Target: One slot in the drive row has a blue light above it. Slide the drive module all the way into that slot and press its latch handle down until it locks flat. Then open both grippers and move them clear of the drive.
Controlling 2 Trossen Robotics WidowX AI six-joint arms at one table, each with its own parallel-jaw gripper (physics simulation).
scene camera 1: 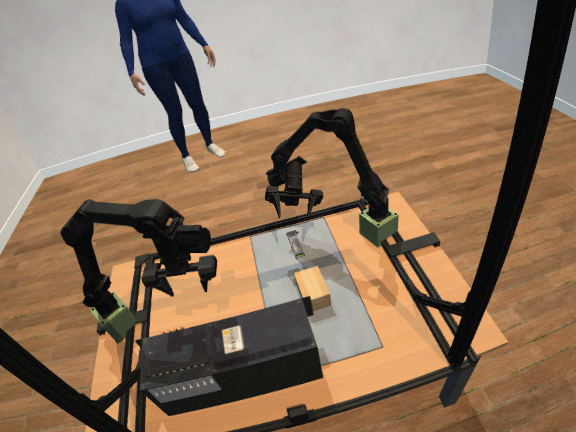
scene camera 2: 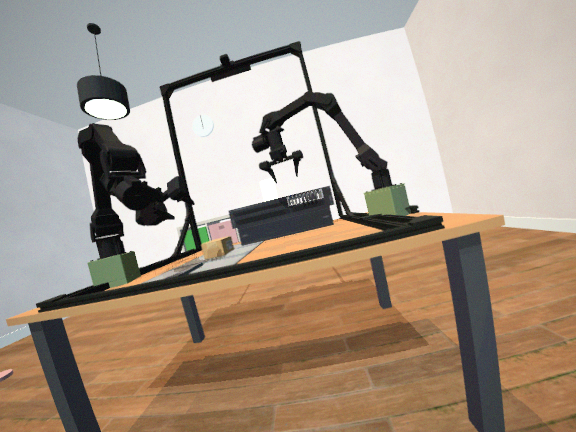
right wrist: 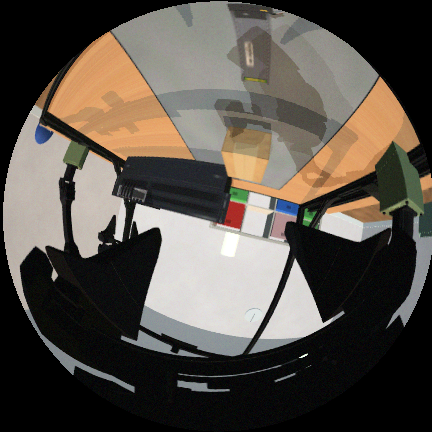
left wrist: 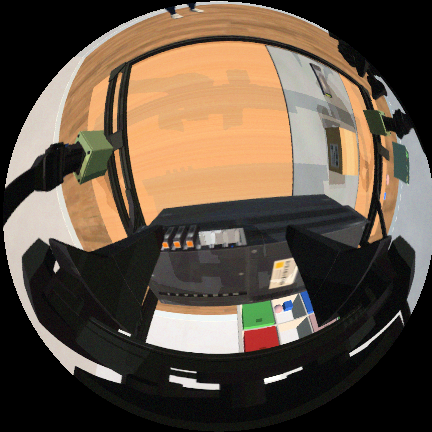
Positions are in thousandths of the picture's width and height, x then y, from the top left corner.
The left gripper (scene camera 1: 329, 679) is open, with nothing in its grasp. A tan cardboard box (scene camera 1: 539, 654) rests on a grey mat (scene camera 2: 418, 582). Further things: the right gripper (scene camera 2: 320, 490).
The tan cardboard box also shows in the right wrist view (right wrist: 568, 353) and in the left wrist view (left wrist: 791, 332). The left gripper also shows in the left wrist view (left wrist: 524, 536). The right gripper is seen too in scene camera 1 (scene camera 1: 510, 506) and in the right wrist view (right wrist: 520, 536).
